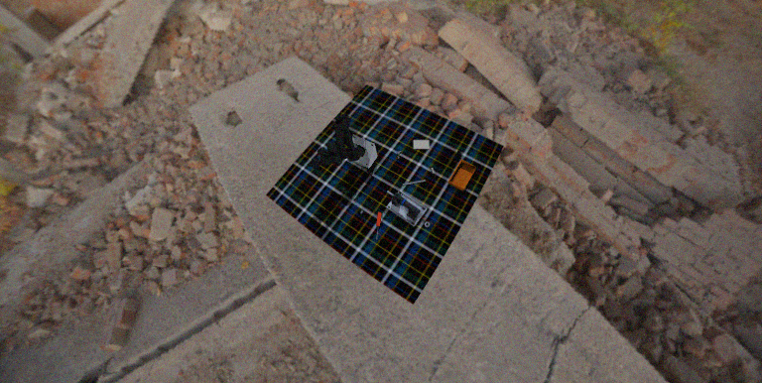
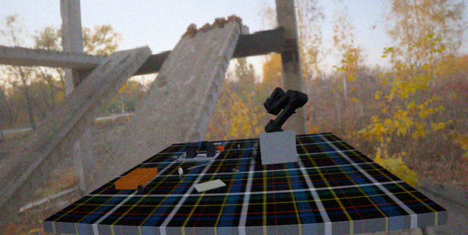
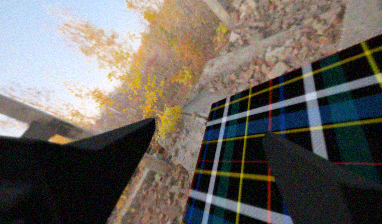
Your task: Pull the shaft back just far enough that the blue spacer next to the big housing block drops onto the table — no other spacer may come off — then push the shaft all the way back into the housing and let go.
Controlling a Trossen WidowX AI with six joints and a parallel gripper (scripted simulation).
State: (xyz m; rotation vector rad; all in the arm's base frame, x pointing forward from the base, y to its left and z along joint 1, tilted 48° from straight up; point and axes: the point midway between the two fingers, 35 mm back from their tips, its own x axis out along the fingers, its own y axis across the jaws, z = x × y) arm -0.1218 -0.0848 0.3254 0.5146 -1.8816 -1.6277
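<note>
The shaft is 570 mm ahead of my gripper tip, 170 mm to the left of it and 170 mm below it. Also, from my gripper tip: orange tray 810 mm ahead, 580 mm to the left, 240 mm below; pale flat pad 650 mm to the left, 430 mm ahead, 250 mm below; blue spacer 600 mm ahead, 170 mm to the left, 170 mm below.
</note>
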